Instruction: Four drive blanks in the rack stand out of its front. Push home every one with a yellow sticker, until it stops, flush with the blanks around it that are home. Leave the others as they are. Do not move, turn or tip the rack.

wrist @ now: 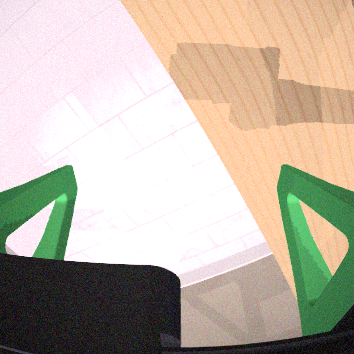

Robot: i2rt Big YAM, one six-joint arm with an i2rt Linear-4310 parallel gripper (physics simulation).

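My gripper [176, 175] is open, its two green fingers wide apart at the left and right of the wrist view, with no thing between them. The rack, the drive blanks and the yellow stickers do not show in this view.
A light wooden table top [240, 165] fills the upper right, with a shadow of the arm on it. Its edge runs diagonally down the view. Beyond it lies a bright, pale floor with tile-like lines [150, 165]; a grey-brown surface [220, 320] shows at the bottom.
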